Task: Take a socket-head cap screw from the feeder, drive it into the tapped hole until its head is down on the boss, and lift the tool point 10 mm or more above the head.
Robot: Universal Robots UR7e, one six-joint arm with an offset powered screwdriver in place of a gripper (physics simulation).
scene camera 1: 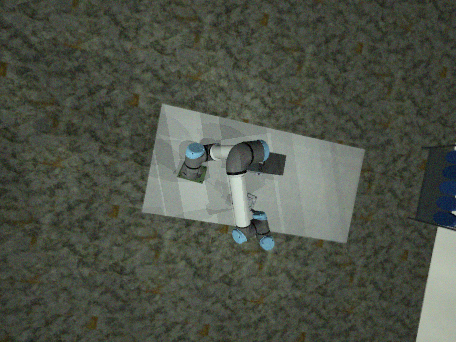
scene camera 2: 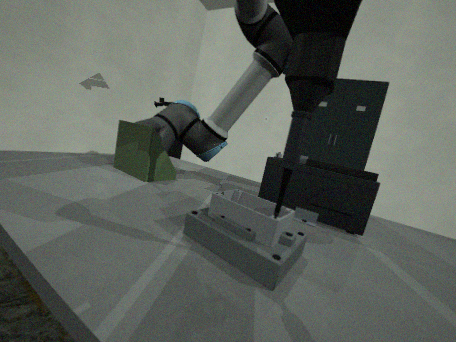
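The offset screwdriver hangs upright in scene camera 2, its thin dark tool point [scene camera 2: 277,215] at the right end of the open light grey housing [scene camera 2: 240,215]. The tip overlaps the housing's rim in the view; its height over the boss cannot be judged. No screw can be made out at the tip. The housing sits on a grey fixture block [scene camera 2: 230,248], clamped by small pads; the tapped hole and boss are hidden by its walls. A dark box [scene camera 2: 320,192] [scene camera 1: 273,164], which looks like the feeder, stands behind. In scene camera 1 the arm hides the tool point.
The arm's base stands by a green wedge-shaped mount [scene camera 2: 135,150] [scene camera 1: 199,175] on the grey table [scene camera 1: 320,185] [scene camera 2: 150,295]. A tall dark cabinet [scene camera 2: 355,130] rises behind the dark box. A small light plate [scene camera 2: 307,215] lies between the box and the fixture block.
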